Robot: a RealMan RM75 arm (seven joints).
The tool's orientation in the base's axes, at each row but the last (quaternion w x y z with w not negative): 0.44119 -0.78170 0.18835 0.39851; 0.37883 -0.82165 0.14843 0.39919; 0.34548 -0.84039 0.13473 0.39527; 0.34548 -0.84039 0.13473 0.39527; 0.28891 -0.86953 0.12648 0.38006; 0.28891 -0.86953 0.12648 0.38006; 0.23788 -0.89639 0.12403 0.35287; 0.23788 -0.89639 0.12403 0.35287; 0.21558 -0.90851 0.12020 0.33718; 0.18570 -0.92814 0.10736 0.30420; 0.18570 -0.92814 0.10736 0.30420; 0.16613 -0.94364 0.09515 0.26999; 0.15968 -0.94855 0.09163 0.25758
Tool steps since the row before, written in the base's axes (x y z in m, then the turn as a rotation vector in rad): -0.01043 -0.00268 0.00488 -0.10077 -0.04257 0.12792; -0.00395 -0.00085 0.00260 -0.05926 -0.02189 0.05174; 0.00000 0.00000 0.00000 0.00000 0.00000 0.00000; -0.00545 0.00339 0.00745 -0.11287 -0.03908 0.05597; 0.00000 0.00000 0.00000 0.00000 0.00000 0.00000; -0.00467 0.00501 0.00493 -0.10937 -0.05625 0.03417; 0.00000 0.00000 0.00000 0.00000 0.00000 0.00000; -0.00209 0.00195 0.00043 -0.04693 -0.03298 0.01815; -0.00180 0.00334 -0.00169 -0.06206 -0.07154 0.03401; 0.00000 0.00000 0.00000 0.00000 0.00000 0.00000; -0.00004 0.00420 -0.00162 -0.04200 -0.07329 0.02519; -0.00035 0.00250 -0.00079 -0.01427 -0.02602 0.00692; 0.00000 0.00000 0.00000 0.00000 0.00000 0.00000
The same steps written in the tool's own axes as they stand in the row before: -0.01038 0.00555 0.00108 -0.16501 0.01905 -0.02721; -0.00456 0.00142 0.00049 -0.07880 0.02094 -0.00441; 0.00000 0.00000 0.00000 0.00000 0.00000 0.00000; -0.00903 -0.00327 0.00210 -0.11772 0.05818 0.01250; 0.00000 0.00000 0.00000 0.00000 0.00000 0.00000; -0.00679 -0.00396 0.00306 -0.09934 0.07925 0.01203; 0.00000 0.00000 0.00000 0.00000 0.00000 0.00000; -0.00191 -0.00100 0.00193 -0.04456 0.04040 -0.00161; -0.00046 -0.00175 0.00374 -0.06353 0.07483 -0.02213; 0.00000 0.00000 0.00000 0.00000 0.00000 0.00000; 0.00059 -0.00335 0.00295 -0.04216 0.07262 -0.02680; -0.00009 -0.00202 0.00171 -0.01334 0.02614 -0.00820; 0.00000 0.00000 0.00000 0.00000 0.00000 0.00000
